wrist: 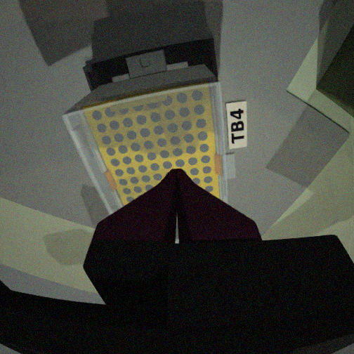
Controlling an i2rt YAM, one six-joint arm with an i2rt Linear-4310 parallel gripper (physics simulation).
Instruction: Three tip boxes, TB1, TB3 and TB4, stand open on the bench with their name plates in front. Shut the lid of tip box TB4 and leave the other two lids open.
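Tip box TB4 (155, 131) is in the upper middle of the wrist view, with a yellow rack full of round holes and a pale see-through rim. Its name plate (237, 125) lies to the right, the letters turned sideways. A small grey tab (145, 62) shows at the box's far side. I cannot clearly tell the lid's angle. My gripper (176, 177) is shut and empty; its dark fingertips overlap the near part of the yellow rack in the view, and their height above it is unclear. The fingers hide the near end of the box. The name plates of TB1 and TB3 do not show.
A dark green block-like object (340, 75) with pale sides stands at the upper right edge. Dark shadows fall on the grey bench (260, 60) beyond the box and to the right. Pale curved areas lie at lower left and right.
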